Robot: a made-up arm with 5 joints.
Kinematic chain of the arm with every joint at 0, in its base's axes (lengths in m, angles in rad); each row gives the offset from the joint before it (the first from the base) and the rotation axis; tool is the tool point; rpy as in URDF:
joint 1: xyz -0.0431 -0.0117 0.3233 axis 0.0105 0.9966 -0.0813
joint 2: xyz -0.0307 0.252 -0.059 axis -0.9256 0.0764 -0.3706
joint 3: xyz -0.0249 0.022 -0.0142 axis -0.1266 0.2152 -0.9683
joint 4: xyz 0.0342 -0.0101 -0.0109 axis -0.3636 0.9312 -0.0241
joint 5: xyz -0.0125 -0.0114 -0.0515 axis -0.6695 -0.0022 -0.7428
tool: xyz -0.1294 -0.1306 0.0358 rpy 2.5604 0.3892 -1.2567
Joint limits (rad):
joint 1: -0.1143..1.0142
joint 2: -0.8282..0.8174
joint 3: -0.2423..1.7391
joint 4: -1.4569..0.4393
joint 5: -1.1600..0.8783
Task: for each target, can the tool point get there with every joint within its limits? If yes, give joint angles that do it. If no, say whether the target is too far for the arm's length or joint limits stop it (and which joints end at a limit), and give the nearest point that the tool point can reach.
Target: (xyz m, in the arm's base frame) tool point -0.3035 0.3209 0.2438
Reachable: yes | joints 0.5701 -0.6629 1.2393 -1.1903 0.2040
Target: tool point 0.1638 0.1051 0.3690
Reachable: no: joint limits stop it (at a limit: joint 1, joint 2, joint 4, joint 5) | nearest point 0.1108 0.0821 0.2579 | short by 0.125 m
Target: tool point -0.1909 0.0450 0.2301
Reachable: yes | joints 0.4596 0.4757 0.2241 -0.7815 -0.5378
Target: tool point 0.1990 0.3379 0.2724
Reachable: no: joint limits stop it (at a limit: joint 1, joint 2, joint 3, joint 4, joint 5) | nearest point 0.1482 0.3401 0.2376 | short by 0.062 m
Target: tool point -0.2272 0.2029 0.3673
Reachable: yes | joints 0.3694 -0.1376 0.0283 0.2334 0.6045
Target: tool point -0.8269 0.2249 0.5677
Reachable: no: too far | nearest point -0.3498 0.2386 0.4032 | short by 0.505 m
